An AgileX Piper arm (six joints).
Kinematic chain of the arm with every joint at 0, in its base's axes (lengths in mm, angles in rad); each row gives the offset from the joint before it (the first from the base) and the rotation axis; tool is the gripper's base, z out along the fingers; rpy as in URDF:
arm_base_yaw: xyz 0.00 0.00 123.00 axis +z
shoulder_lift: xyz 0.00 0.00 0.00 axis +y
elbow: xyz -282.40 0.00 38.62 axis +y
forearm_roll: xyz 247.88 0.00 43.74 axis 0.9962 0 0.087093
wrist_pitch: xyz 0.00 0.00 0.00 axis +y
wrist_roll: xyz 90.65 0.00 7.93 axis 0.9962 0 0.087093
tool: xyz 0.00 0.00 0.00 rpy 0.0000 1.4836 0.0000
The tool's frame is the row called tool.
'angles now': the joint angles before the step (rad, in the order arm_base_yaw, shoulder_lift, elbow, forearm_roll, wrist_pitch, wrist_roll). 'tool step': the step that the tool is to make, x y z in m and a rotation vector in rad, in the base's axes. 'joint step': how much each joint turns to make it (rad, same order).
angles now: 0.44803 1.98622 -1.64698 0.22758 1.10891 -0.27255
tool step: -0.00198 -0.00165 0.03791 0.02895 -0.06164 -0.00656
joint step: -0.00110 -0.04721 -0.07117 -0.00724 0.04781 0.01821
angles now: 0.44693 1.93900 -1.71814 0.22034 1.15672 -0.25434
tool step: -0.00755 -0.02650 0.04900 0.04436 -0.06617 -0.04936
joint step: -0.05541 -0.09564 -0.04149 0.01057 0.05870 0.00691
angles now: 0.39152 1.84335 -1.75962 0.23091 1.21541 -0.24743
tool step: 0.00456 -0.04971 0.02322 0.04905 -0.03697 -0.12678
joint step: -0.13285 -0.06302 0.00636 0.03603 0.00701 -0.00351
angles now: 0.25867 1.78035 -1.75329 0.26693 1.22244 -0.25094
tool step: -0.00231 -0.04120 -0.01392 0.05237 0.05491 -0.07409
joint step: -0.12453 -0.03974 0.11047 0.08354 -0.01095 -0.05835
